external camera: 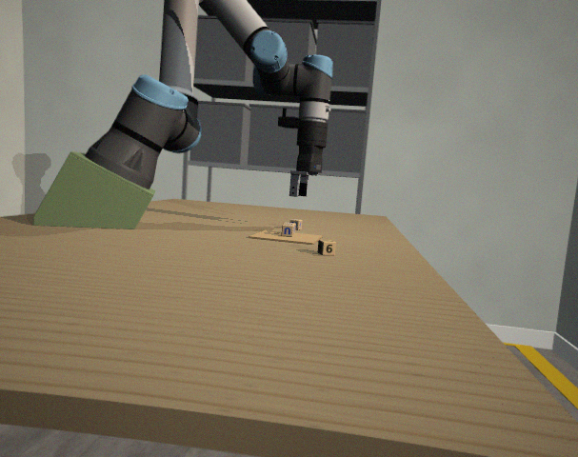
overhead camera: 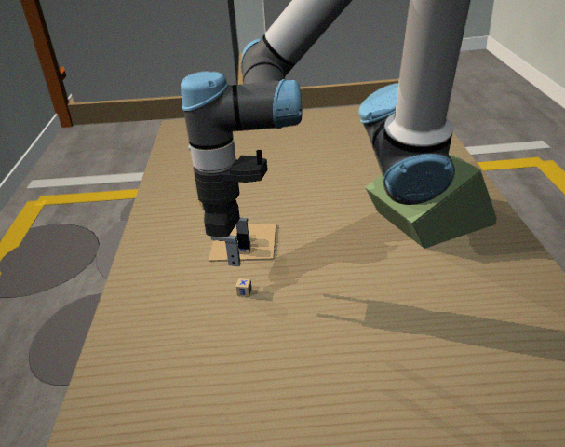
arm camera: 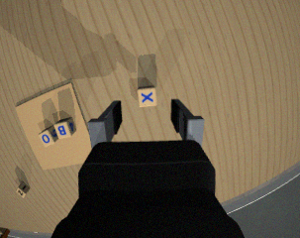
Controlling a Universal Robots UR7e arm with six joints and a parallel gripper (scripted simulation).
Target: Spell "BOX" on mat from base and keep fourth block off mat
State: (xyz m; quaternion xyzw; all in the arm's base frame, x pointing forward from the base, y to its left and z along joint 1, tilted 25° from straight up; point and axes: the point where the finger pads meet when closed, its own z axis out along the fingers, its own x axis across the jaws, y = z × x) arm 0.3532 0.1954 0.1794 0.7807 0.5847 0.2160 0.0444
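Right now the X block is 90 mm below my hand. The rest, counted from my hand: B block 10 mm ahead, 140 mm to the right, 90 mm below; then O block 10 mm ahead, 180 mm to the right, 90 mm below; then mat 10 mm ahead, 180 mm to the right, 100 mm below.
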